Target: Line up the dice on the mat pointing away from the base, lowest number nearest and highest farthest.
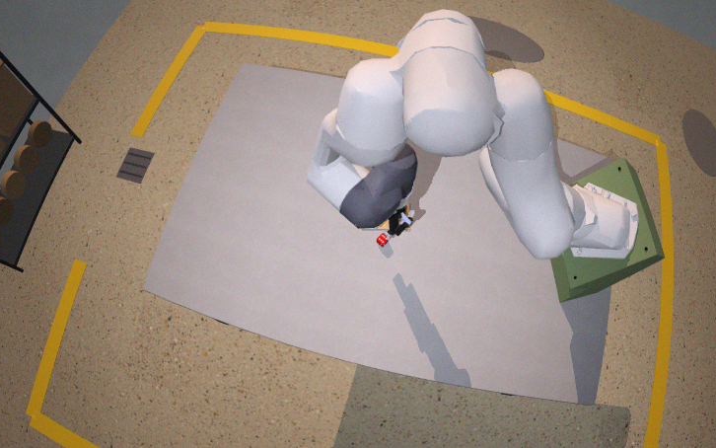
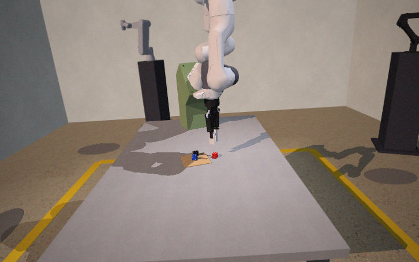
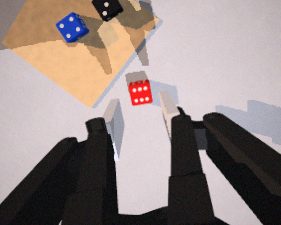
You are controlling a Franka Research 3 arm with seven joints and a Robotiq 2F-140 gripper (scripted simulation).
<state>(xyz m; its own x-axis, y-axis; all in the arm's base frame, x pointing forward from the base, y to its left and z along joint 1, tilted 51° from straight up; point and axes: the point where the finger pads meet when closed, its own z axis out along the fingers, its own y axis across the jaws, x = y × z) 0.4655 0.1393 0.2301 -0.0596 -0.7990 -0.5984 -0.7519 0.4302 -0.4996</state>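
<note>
Now: hand 10 cm above the red die. Round my hand: tan mat: 12 cm below, 9 cm to the right, 6 cm ahead; then black die: 11 cm to the right, 10 cm below, 1 cm ahead; then blue die: 10 cm below, 9 cm to the right, 6 cm ahead.
</note>
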